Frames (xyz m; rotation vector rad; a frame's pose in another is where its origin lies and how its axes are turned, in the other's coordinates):
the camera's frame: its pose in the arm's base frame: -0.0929 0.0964 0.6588 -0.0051 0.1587 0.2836
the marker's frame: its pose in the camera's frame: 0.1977 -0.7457 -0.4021 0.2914 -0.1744 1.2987
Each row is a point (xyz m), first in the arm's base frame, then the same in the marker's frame.
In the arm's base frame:
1: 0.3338 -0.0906 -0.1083
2: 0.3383 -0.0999 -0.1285
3: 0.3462 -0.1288 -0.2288
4: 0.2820 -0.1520 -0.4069
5: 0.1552 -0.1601 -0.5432
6: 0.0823 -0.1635 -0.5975
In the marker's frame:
1: 0.3865 -0.1947 -0.4038
2: 0.3725 -0.2041 -0.4189
3: 0.3188 -0.2375 -0.5023
4: 0.2477 -0.2226 -0.6786
5: 0.1997 -0.1368 -0.8369
6: 0.1796 -0.0810 -0.9059

